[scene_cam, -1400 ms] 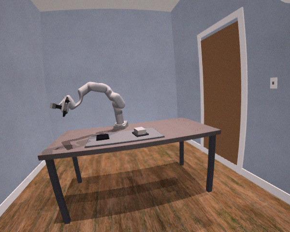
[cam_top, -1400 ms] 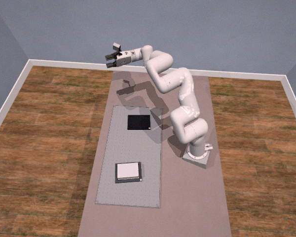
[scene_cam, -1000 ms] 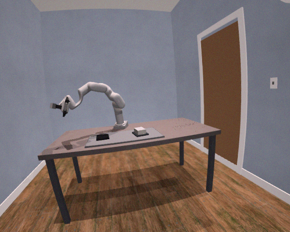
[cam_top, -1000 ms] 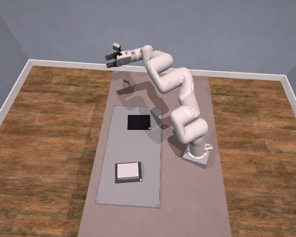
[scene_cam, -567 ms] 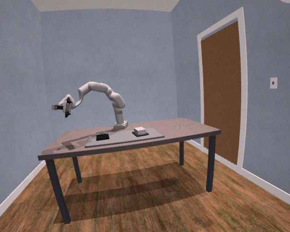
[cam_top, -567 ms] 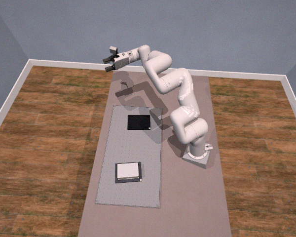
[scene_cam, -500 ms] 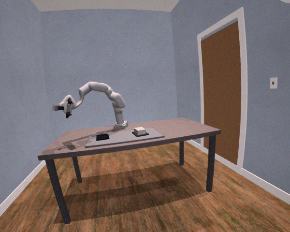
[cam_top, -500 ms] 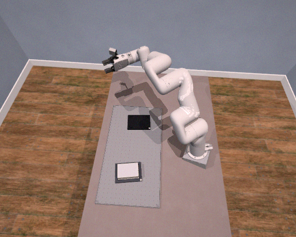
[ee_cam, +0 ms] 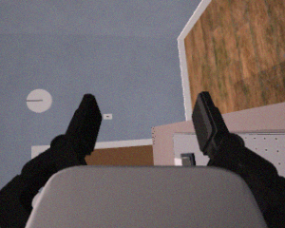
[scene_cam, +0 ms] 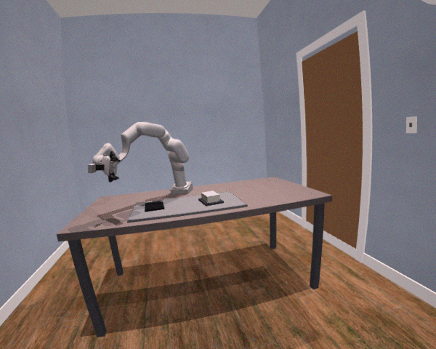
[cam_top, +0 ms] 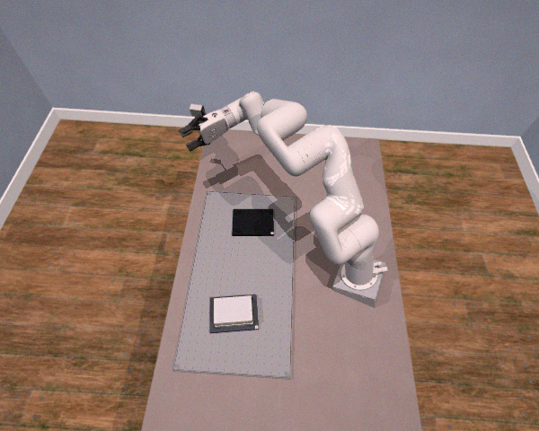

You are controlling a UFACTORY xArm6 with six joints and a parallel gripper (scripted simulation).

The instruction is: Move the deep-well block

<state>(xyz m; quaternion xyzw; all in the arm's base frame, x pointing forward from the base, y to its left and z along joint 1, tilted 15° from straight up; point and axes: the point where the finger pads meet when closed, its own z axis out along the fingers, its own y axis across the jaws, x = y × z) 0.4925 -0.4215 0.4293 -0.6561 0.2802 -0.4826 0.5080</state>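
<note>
The white deep-well block lies 550 mm to the left of my hand, 260 mm below it and 100 mm behind it. From my hand the other things lie so: black plate nest N2: 290 mm below, 210 mm behind, 190 mm to the left; dark plate nest N1: 550 mm to the left, 290 mm below, 100 mm behind.
</note>
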